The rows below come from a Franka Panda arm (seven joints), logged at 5 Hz.
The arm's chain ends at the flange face. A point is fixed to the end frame.
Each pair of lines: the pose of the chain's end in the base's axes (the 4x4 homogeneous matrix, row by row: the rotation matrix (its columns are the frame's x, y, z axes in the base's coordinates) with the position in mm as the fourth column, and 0 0 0 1 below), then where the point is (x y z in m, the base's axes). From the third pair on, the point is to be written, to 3 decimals.
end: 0.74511, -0.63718, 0.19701, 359.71; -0.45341, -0.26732, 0.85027, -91.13; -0.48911, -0.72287, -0.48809, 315.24; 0, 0, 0, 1
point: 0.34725 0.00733 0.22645
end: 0.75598, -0.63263, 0.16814, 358.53; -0.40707, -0.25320, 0.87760, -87.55; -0.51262, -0.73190, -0.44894, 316.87; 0, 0, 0, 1
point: 0.34257 0.01448 0.23279
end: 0.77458, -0.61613, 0.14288, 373.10; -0.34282, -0.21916, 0.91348, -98.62; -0.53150, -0.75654, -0.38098, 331.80; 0, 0, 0, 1
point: 0.355 0.009 0.255
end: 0.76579, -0.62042, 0.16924, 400.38; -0.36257, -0.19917, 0.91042, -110.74; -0.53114, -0.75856, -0.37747, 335.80; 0, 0, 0, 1
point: 0.385 -0.003 0.260
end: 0.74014, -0.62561, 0.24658, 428.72; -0.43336, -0.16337, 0.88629, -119.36; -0.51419, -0.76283, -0.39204, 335.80; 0, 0, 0, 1
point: 0.423 -0.012 0.257
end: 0.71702, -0.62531, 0.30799, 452.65; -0.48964, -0.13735, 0.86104, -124.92; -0.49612, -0.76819, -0.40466, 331.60; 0, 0, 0, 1
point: 0.455 -0.019 0.251
